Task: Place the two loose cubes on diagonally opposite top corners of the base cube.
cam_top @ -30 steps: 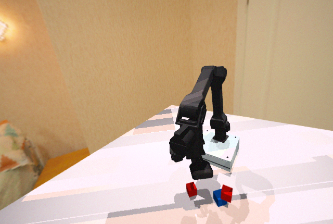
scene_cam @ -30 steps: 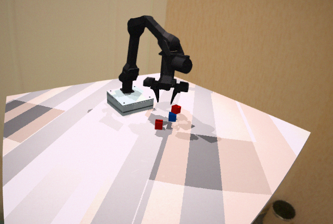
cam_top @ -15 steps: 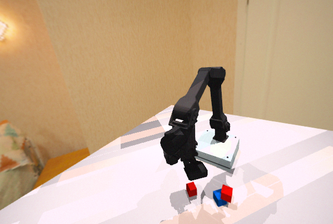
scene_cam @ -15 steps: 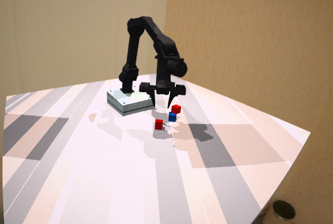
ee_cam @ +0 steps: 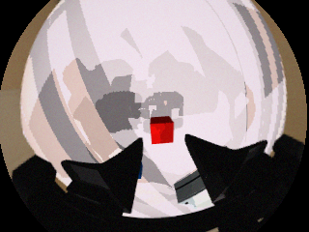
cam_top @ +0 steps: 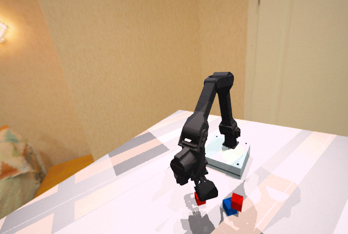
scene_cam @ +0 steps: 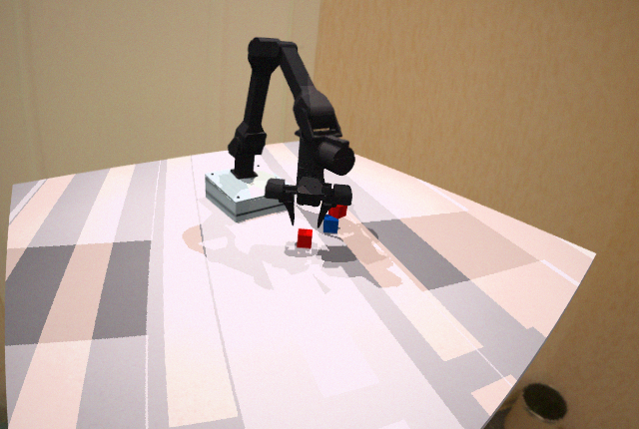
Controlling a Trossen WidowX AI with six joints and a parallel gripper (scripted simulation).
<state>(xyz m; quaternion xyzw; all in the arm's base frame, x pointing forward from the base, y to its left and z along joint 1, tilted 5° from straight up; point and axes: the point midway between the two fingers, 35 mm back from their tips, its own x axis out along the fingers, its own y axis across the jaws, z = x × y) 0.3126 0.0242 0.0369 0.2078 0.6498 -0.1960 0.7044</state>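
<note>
The red cube is 12 cm to the left of my gripper tip and 4 cm behind it. From my gripper tip the other things lie so: blue cube 10 cm to the left, 4 cm behind, 3 cm below.
</note>
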